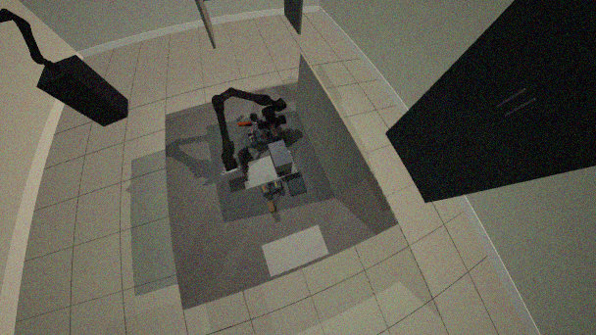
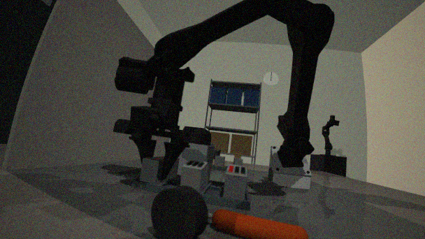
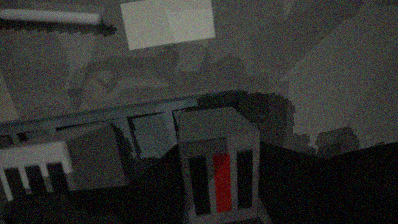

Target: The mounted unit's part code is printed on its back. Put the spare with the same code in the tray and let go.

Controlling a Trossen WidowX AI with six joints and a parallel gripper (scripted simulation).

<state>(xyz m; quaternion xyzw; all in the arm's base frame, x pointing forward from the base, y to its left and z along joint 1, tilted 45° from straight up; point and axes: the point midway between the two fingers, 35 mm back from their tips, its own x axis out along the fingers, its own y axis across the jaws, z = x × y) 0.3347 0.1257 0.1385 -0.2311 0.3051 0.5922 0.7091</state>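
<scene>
My gripper tip is now 80 mm past the gridded dark rack, 20 mm to the left of it and 10 mm above it. From my gripper tip the other things lie so: dark round object (160 mm to the left, 80 mm behind, 10 mm above); then tall grey panel (250 mm to the right, 210 mm above, 200 mm ahead); then grey spare block (20 mm above).
</scene>
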